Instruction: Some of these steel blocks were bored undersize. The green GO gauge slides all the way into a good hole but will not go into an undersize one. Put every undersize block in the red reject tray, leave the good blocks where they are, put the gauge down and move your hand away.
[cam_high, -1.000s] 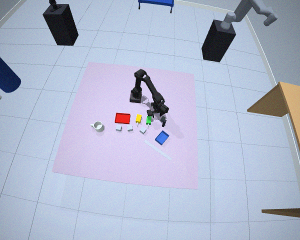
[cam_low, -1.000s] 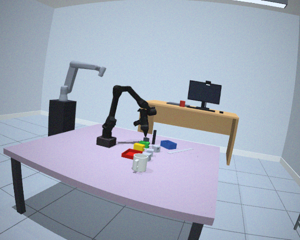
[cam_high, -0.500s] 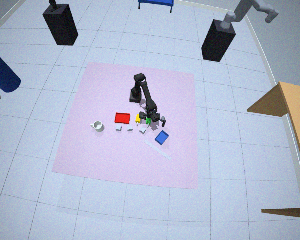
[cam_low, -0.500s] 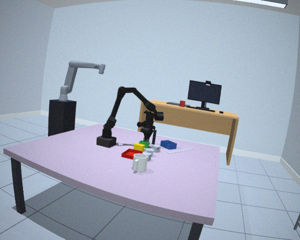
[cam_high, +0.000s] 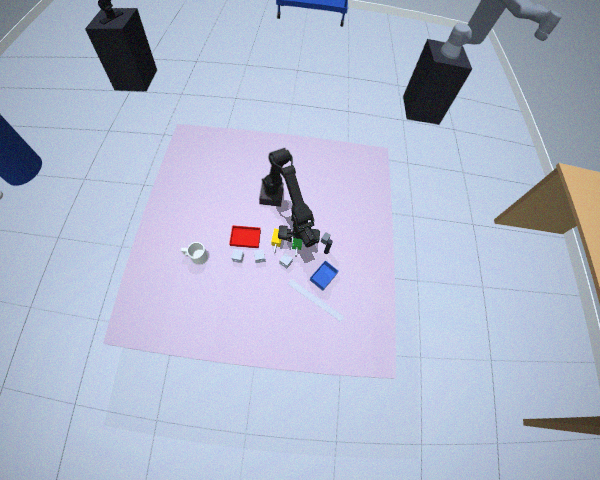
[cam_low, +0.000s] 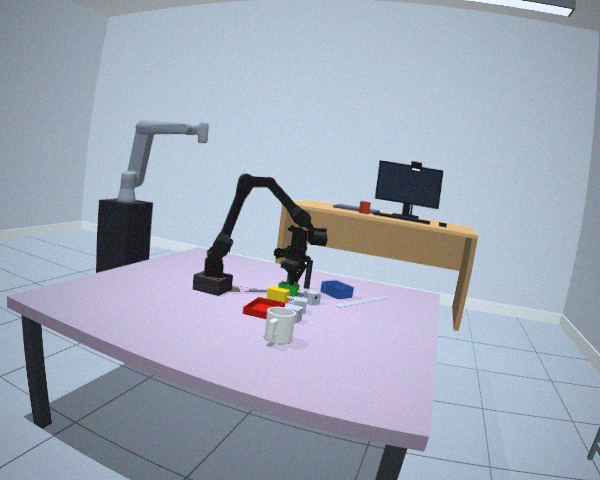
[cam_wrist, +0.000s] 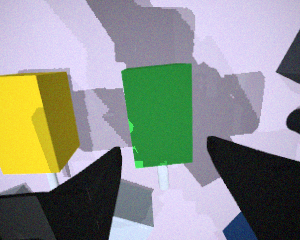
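The green GO gauge is 1 cm ahead of my gripper tip and 3 cm below it. Round my gripper tip: yellow gauge (10 cm to the right, 3 cm below); dark pin (2 cm ahead, 14 cm to the left, 1 cm above); dark block (5 cm behind, 14 cm to the left, 3 cm below).
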